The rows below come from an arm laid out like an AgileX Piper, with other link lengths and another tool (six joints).
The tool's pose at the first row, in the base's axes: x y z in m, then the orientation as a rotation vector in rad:
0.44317 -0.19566 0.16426 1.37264 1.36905 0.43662
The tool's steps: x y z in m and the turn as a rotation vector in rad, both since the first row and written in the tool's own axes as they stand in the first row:
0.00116 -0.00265 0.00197 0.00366 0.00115 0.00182
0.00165 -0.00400 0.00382 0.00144 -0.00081 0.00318
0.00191 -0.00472 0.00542 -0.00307 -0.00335 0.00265
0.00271 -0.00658 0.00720 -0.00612 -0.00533 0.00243
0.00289 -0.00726 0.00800 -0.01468 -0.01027 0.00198
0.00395 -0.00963 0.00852 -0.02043 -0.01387 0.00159
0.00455 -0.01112 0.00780 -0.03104 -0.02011 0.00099
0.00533 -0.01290 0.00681 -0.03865 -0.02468 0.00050
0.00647 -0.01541 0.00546 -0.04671 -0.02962 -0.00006
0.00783 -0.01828 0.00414 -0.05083 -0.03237 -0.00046
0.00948 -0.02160 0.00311 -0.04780 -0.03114 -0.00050
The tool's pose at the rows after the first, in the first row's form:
0.44390 -0.19617 0.16088 1.37691 1.37025 0.43637
0.44496 -0.19688 0.15891 1.37620 1.36693 0.43722
0.44604 -0.19751 0.15765 1.37226 1.36346 0.43784
0.44689 -0.19805 0.15515 1.36971 1.36081 0.43815
0.44729 -0.19840 0.15423 1.36264 1.35377 0.43958
0.44690 -0.19832 0.15161 1.35784 1.34886 0.44027
0.44576 -0.19789 0.15035 1.34905 1.34006 0.44190
0.44430 -0.19726 0.14885 1.34271 1.33372 0.44295
0.44229 -0.19636 0.14671 1.33596 1.32694 0.44395
0.44020 -0.19538 0.14417 1.33244 1.32336 0.44422
0.43821 -0.19438 0.14102 1.33483 1.32556 0.44322

